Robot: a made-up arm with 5 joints.
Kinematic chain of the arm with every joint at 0, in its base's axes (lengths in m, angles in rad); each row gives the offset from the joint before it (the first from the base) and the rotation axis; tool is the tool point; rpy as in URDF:
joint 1: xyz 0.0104 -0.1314 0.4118 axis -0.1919 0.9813 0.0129
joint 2: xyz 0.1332 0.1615 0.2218 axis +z
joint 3: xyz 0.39 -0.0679 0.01 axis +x
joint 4: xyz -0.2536 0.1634 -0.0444 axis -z
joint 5: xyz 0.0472 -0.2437 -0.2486 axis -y
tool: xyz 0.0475 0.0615 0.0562 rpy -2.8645 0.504 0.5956
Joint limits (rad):
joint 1: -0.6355..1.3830
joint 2: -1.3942..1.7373
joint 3: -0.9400..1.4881
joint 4: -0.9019..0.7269
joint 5: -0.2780..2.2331
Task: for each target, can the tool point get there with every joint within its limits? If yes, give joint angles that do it. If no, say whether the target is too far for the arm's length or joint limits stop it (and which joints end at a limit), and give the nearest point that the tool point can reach.
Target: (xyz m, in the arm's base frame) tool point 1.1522 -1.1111 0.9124
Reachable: no: too far | nearest point 0.4762 -0.2597 0.6483 | short by 1.119 m
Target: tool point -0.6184 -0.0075 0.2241
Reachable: no: joint limits stop it (at a limit: joint 1, joint 2, joint 3, joint 5) | nearest point -0.1563 -0.0885 0.3788 | short by 0.494 m
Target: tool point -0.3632 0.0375 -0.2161
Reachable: no: joint limits stop it (at a limit: joint 1, joint 4, joint 5) | nearest point 0.0044 0.0992 -0.0923 | short by 0.393 m
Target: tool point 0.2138 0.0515 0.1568
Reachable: yes | joints 0.8485 0.7072 -0.0088 -0.0309 1.0510
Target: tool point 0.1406 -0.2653 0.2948
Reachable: yes | joints 1.0169 -0.8147 -0.4019 -0.1224 0.1976
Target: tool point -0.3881 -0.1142 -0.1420
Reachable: no: joint limits stop it (at a limit: joint 1, joint 4, joint 5) | nearest point 0.0113 -0.0268 -0.0238 | short by 0.426 m
